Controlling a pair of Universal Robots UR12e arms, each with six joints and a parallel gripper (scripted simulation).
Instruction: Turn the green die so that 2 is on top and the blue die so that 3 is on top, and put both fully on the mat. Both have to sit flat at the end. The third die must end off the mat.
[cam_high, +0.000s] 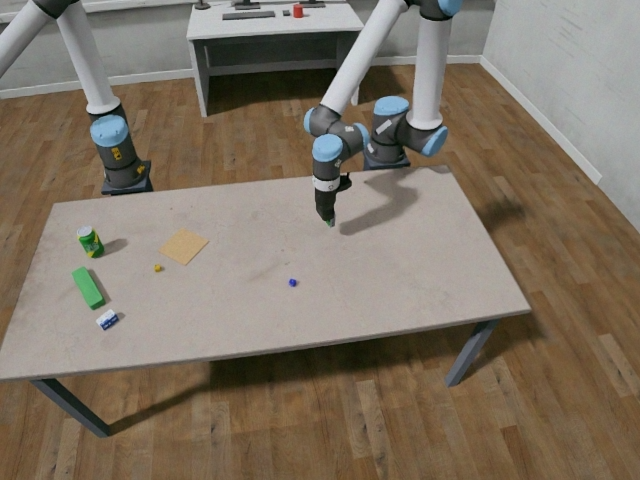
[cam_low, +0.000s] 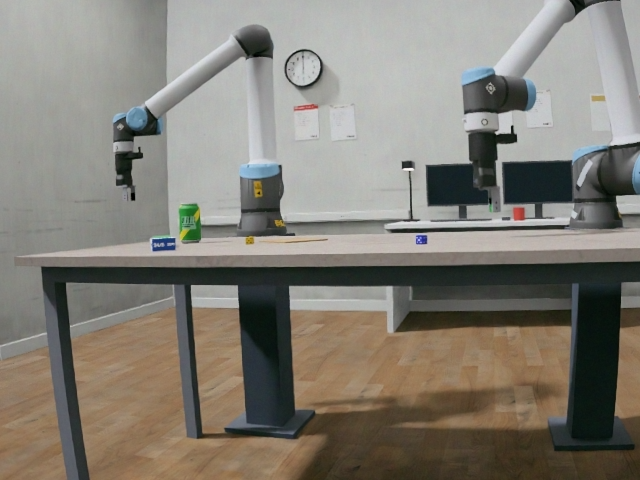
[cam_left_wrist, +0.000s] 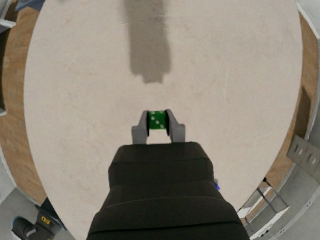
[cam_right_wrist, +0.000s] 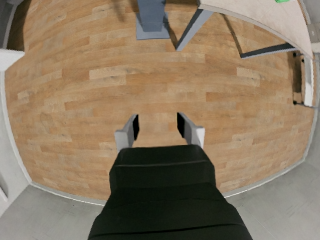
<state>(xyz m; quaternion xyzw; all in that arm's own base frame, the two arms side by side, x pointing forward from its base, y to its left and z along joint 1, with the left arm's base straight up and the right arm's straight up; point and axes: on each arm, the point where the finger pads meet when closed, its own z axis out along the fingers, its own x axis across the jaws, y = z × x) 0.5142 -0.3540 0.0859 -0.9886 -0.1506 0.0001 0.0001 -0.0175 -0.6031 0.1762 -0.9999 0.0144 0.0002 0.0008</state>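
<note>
Now: the tan mat 30 mm behind my left hand, 560 mm to the right of it and 80 mm below it. From my left hand the other things lie so: blue die: 210 mm ahead, 170 mm to the right, 80 mm below; yellow die: 80 mm ahead, 640 mm to the right, 80 mm below; green die: 10 mm below.
</note>
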